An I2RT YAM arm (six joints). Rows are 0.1 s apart.
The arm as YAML. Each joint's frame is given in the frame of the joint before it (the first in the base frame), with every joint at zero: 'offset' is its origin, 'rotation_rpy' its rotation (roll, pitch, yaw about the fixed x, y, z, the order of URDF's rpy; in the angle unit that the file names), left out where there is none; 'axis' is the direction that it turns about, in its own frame. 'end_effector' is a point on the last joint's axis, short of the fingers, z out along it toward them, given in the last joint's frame.
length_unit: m
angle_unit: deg
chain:
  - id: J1
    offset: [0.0, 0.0, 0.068]
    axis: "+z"
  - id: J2
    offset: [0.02, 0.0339, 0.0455]
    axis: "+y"
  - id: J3
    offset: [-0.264, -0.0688, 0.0]
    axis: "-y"
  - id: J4
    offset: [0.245, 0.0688, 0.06]
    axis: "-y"
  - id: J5
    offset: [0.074, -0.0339, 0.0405]
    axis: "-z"
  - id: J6
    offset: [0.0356, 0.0, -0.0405]
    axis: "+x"
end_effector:
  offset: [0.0, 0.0, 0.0]
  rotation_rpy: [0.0, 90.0, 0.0]
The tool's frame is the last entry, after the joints.
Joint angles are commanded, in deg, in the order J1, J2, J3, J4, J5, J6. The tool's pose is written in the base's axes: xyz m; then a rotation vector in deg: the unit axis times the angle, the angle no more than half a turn. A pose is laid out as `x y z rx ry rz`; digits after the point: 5 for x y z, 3 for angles.
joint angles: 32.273, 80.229, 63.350, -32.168, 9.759, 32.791
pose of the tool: 0.25566 0.15432 0.27756 5.075 139.402 17.963
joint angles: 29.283, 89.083, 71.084, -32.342, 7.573, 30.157
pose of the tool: 0.29630 0.16078 0.27469 4.441 140.995 17.106
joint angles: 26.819, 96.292, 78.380, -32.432, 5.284, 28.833
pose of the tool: 0.33200 0.16417 0.27339 4.842 141.458 18.044
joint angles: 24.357, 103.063, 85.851, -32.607, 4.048, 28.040
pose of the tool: 0.36736 0.16355 0.27182 6.360 141.025 18.317
